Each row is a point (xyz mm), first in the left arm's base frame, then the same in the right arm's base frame.
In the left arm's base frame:
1: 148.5 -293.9 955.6
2: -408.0 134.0 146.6
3: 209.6 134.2 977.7
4: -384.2 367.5 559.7
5: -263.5 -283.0 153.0
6: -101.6 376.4 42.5
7: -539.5 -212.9 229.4
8: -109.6 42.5 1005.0
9: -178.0 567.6 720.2
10: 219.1 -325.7 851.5
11: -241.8 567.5 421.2
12: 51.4 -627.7 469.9
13: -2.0 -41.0 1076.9
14: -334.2 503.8 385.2
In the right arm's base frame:
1: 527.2 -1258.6 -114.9
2: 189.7 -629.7 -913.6
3: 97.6 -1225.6 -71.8
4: -81.9 -994.5 -776.2
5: 600.8 -625.1 -753.1
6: -48.9 -416.3 -666.5
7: 530.3 -777.2 -995.6
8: 193.7 -1357.9 -362.2
9: -300.8 -1066.3 -541.2
10: 566.9 -1140.8 -78.1
11: -271.3 -802.9 -693.5
12: 907.1 -855.9 -339.1
13: 267.6 -1399.5 -233.7
14: -202.4 -802.6 -789.1

